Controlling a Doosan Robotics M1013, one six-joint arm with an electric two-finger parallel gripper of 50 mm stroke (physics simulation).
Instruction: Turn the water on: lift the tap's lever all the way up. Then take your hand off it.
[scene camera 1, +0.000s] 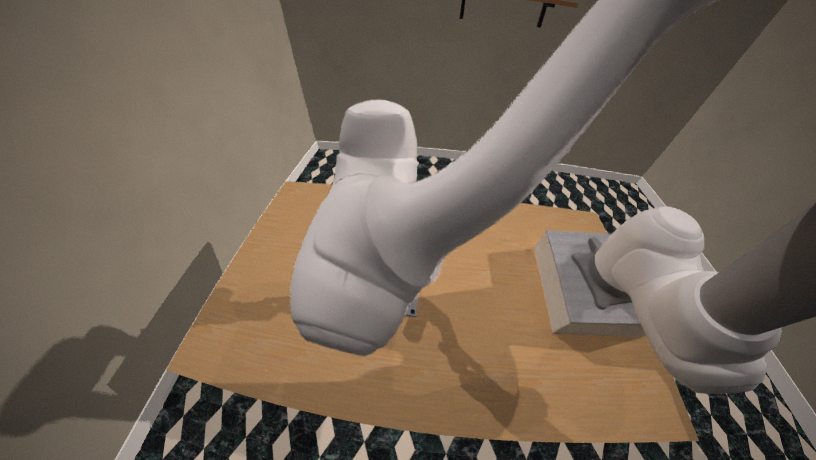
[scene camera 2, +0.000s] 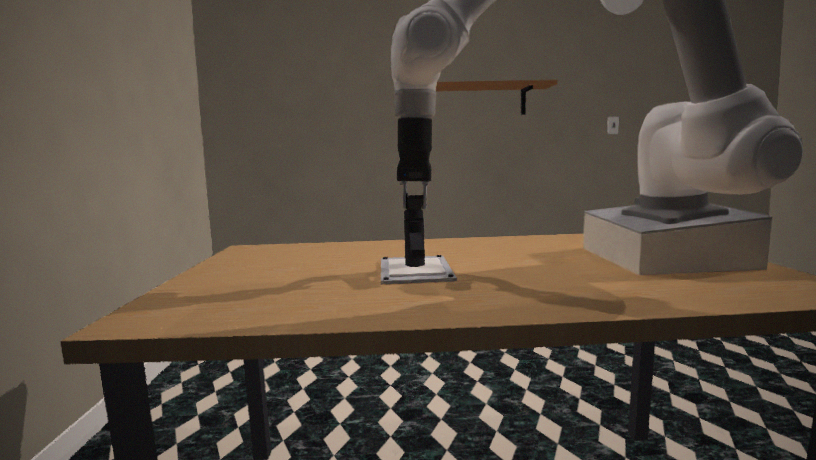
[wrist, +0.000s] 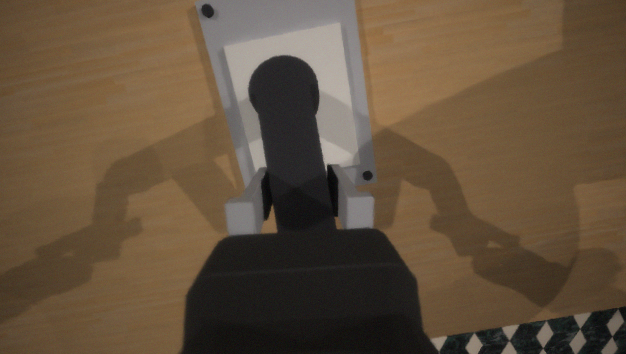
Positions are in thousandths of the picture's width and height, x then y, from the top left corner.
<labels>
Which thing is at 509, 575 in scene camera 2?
A black tap.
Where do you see my gripper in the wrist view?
480, 513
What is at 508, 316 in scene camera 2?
My gripper.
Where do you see a grey plate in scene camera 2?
552, 601
</labels>
